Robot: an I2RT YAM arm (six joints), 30 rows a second.
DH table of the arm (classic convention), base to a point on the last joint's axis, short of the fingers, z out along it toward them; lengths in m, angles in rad. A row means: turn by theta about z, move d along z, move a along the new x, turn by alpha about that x. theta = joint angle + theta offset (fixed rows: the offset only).
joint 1: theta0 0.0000  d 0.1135  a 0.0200  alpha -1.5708
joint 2: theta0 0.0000  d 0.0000  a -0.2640  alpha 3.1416
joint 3: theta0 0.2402  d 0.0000  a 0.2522  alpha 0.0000
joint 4: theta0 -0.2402  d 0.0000  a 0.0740  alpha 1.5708
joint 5: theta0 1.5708  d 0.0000  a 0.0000  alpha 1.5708
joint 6: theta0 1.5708  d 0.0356  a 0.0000  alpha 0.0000
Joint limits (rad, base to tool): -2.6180..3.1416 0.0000..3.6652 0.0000..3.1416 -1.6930..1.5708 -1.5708..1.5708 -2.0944..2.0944
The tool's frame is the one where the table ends.
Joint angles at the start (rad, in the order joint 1, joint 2, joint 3, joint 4, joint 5, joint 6):
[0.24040, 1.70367, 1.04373, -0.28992, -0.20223, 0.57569]
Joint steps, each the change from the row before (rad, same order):
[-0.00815, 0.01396, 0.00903, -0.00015, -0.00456, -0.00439]
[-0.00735, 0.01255, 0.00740, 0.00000, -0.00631, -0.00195]
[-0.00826, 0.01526, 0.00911, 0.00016, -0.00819, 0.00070]
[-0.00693, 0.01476, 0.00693, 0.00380, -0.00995, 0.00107]
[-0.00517, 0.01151, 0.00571, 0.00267, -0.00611, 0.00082]
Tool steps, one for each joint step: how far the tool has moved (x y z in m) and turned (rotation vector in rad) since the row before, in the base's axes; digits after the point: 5 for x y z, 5 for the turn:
[0.00328, -0.00198, -0.00194, 0.00021, 0.00436, -0.00200]
[0.00278, -0.00179, -0.00197, 0.00288, 0.00554, -0.00216]
[0.00333, -0.00197, -0.00240, 0.00560, 0.00755, -0.00414]
[0.00303, -0.00153, -0.00267, 0.00769, 0.00603, -0.00215]
[0.00238, -0.00119, -0.00206, 0.00470, 0.00438, -0.00238]

